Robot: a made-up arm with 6 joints. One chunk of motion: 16 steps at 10 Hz.
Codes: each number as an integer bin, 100 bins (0 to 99) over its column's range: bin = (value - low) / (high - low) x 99, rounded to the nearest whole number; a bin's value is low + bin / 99 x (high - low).
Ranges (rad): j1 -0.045..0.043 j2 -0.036..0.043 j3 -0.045..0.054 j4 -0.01..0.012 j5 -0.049..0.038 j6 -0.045..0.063
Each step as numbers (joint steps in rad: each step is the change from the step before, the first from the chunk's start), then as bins.
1 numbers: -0.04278 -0.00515 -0.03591 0.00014 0.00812 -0.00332
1 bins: 2 39 9 46 65 38
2 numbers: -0.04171 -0.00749 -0.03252 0.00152 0.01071 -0.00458
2 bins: 4 36 12 52 68 37
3 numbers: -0.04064 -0.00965 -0.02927 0.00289 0.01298 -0.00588
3 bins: 5 33 16 58 71 36
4 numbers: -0.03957 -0.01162 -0.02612 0.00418 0.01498 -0.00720
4 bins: 6 31 19 64 73 35
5 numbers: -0.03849 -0.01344 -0.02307 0.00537 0.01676 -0.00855
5 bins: 7 28 22 69 75 33
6 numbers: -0.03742 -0.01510 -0.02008 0.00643 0.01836 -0.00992
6 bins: 9 26 25 74 77 32
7 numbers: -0.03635 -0.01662 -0.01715 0.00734 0.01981 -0.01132
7 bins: 10 24 28 78 78 31
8 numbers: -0.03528 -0.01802 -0.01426 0.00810 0.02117 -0.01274
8 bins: 11 23 31 81 80 30
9 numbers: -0.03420 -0.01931 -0.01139 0.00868 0.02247 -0.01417
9 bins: 12 21 34 84 81 28
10 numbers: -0.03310 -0.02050 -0.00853 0.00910 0.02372 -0.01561
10 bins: 13 19 36 86 83 27
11 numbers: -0.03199 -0.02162 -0.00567 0.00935 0.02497 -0.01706
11 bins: 15 18 39 87 84 26
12 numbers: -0.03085 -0.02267 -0.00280 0.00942 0.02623 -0.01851
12 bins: 16 17 42 87 86 24
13 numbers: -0.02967 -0.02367 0.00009 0.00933 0.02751 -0.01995
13 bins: 17 15 45 87 87 23
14 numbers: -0.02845 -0.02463 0.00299 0.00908 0.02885 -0.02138
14 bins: 19 14 48 86 89 22
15 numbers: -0.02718 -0.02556 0.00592 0.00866 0.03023 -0.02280
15 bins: 20 13 51 84 90 20
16 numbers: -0.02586 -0.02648 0.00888 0.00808 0.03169 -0.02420
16 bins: 22 12 54 81 92 19
